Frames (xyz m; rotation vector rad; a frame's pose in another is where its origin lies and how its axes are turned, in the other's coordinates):
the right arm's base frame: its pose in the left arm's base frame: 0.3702 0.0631 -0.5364 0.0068 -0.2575 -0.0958
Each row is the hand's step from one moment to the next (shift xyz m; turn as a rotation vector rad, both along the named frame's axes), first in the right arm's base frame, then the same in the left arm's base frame.
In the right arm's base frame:
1: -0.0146 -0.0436 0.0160 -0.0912 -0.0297 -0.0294
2: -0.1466 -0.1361 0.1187 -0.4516 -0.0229 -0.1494
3: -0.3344 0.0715 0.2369 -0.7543 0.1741 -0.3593
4: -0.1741 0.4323 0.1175 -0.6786 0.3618 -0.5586
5: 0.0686 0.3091 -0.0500 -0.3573 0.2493 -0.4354
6: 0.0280 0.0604 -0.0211 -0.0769 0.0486 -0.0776
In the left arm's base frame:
1: -0.0222 -0.0419 0.0109 -0.0831 -0.0210 -0.0522
2: -0.1841 -0.1208 0.0750 -0.3988 0.0195 -0.2596
3: -0.3755 0.1044 0.1455 -0.6182 0.2433 -0.5357
4: -0.1570 0.4476 0.0776 -0.4770 0.4218 -0.7056
5: 0.1077 0.3009 -0.0251 -0.2097 0.2799 -0.5071
6: 0.0380 0.0573 -0.0121 -0.0497 0.0553 -0.0936

